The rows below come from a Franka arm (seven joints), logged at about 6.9 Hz.
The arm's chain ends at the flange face. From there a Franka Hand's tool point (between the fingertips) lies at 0.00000 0.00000 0.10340 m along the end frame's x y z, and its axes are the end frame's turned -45 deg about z.
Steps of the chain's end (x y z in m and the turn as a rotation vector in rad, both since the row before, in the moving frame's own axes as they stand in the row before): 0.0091 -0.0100 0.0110 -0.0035 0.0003 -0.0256; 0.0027 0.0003 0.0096 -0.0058 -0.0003 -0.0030; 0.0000 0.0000 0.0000 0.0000 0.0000 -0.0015; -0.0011 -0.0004 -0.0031 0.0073 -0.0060 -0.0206; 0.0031 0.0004 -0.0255 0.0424 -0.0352 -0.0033; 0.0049 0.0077 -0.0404 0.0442 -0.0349 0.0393; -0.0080 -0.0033 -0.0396 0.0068 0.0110 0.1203; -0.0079 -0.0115 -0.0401 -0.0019 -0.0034 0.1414; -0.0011 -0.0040 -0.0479 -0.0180 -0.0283 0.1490; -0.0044 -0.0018 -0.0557 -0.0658 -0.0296 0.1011; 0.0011 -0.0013 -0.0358 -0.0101 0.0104 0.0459
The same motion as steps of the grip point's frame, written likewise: 0.0133 -0.0004 0.0110 -0.0027 -0.0023 -0.0256; 0.0013 0.0025 0.0096 -0.0039 -0.0043 -0.0030; 0.0000 0.0000 0.0000 0.0000 0.0000 -0.0015; -0.0004 -0.0020 -0.0031 0.0094 0.0009 -0.0206; 0.0024 -0.0032 -0.0257 0.0549 0.0051 -0.0033; -0.0012 0.0031 -0.0406 0.0559 0.0066 0.0393; -0.0020 -0.0076 -0.0396 -0.0030 0.0126 0.1203; 0.0022 -0.0139 -0.0401 0.0011 -0.0037 0.1414; -0.0013 -0.0046 -0.0480 0.0073 -0.0327 0.1490; -0.0089 -0.0021 -0.0560 -0.0256 -0.0675 0.1011; 0.0017 0.0014 -0.0358 -0.0145 0.0002 0.0459
